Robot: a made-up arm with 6 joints. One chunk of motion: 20 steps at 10 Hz.
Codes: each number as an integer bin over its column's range. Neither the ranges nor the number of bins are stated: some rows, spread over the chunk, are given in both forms.
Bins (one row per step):
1: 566 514 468 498 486 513
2: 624 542 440 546 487 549
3: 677 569 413 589 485 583
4: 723 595 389 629 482 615
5: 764 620 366 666 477 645
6: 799 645 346 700 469 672
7: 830 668 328 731 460 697
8: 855 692 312 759 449 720
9: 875 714 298 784 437 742
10: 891 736 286 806 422 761
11: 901 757 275 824 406 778
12: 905 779 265 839 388 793
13: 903 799 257 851 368 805
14: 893 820 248 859 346 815
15: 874 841 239 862 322 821
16: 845 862 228 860 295 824
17: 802 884 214 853 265 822
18: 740 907 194 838 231 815
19: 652 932 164 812 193 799
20: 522 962 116 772 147 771
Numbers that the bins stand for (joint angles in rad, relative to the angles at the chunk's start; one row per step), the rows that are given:
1: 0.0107 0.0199 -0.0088 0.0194 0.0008 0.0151
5: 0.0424 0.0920 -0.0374 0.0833 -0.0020 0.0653
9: 0.0601 0.1560 -0.0565 0.1282 -0.0144 0.1022
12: 0.0649 0.2003 -0.0657 0.1491 -0.0296 0.1216
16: 0.0553 0.2567 -0.0761 0.1571 -0.0585 0.1334
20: 0.0036 0.3248 -0.1075 0.1237 -0.1044 0.1133
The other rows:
2: 0.0199 0.0389 -0.0167 0.0377 0.0011 0.0288
3: 0.0284 0.0573 -0.0242 0.0540 0.0005 0.0418
4: 0.0358 0.0750 -0.0310 0.0693 -0.0004 0.0539
6: 0.0480 0.1090 -0.0430 0.0963 -0.0045 0.0756
7: 0.0529 0.1247 -0.0481 0.1081 -0.0073 0.0851
8: 0.0569 0.1410 -0.0526 0.1187 -0.0107 0.0939
10: 0.0627 0.1710 -0.0598 0.1366 -0.0190 0.1095
11: 0.0643 0.1853 -0.0629 0.1434 -0.0240 0.1159
13: 0.0646 0.2139 -0.0680 0.1537 -0.0358 0.1262
14: 0.0630 0.2282 -0.0705 0.1567 -0.0426 0.1300
15: 0.0600 0.2425 -0.0730 0.1579 -0.0501 0.1323
17: 0.0484 0.2717 -0.0800 0.1545 -0.0678 0.1327
18: 0.0385 0.2874 -0.0856 0.1488 -0.0783 0.1300
19: 0.0244 0.3044 -0.0940 0.1389 -0.0901 0.1239

